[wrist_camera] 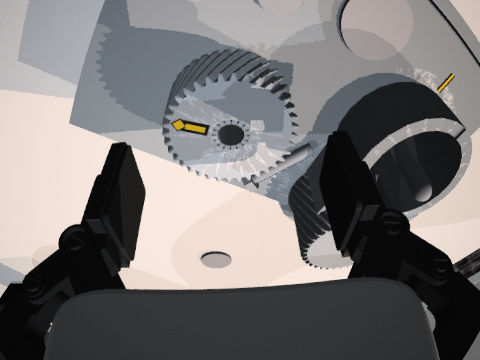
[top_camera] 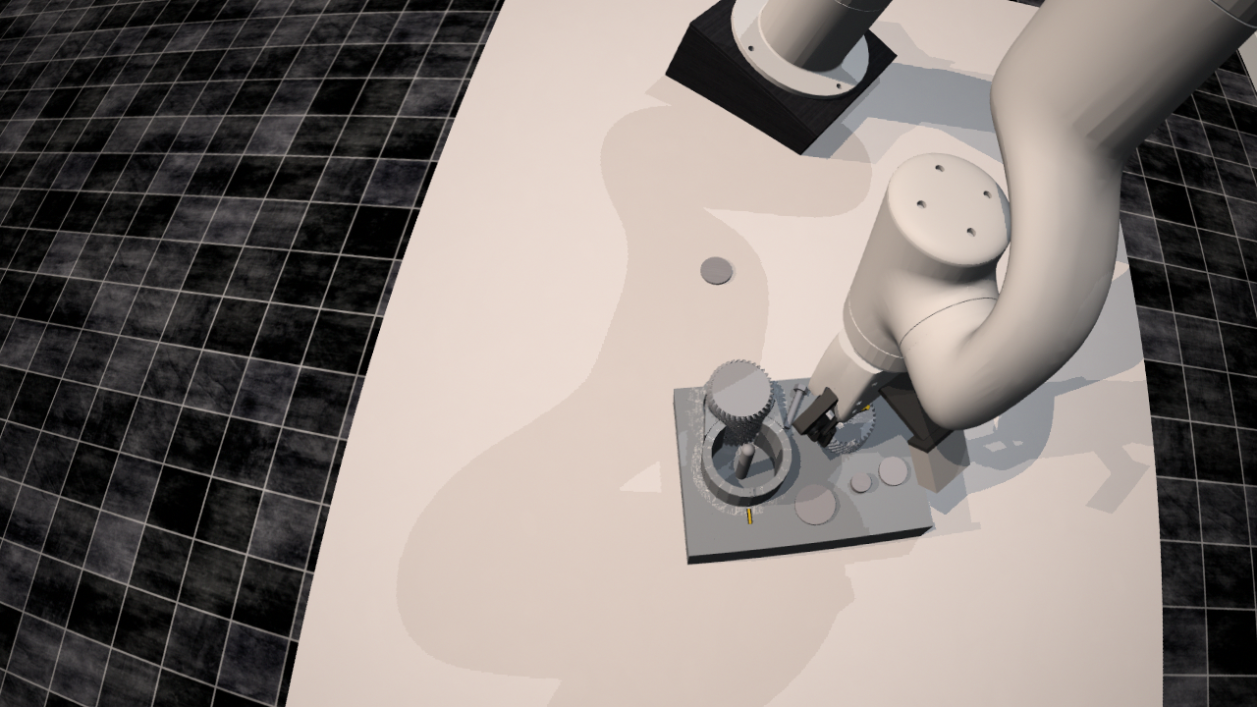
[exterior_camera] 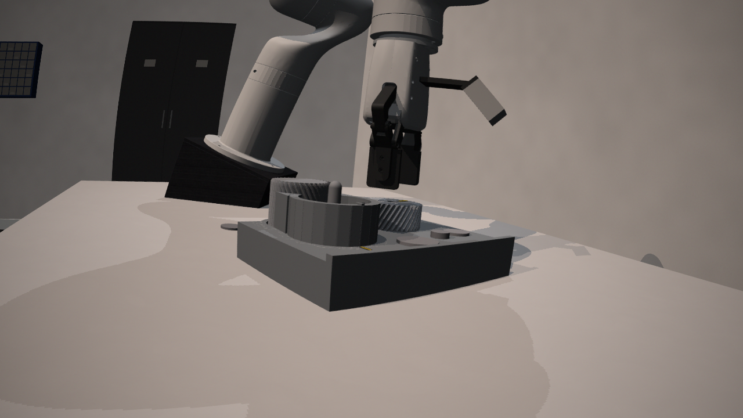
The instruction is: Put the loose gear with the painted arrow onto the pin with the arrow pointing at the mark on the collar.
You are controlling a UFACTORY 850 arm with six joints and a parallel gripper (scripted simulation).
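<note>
My hand is 40 mm above the gear. Also, from my hand: small bolt (10 mm behind, 50 mm to the right, 50 mm below); small disc (160 mm behind, 160 mm to the right, 90 mm below).
</note>
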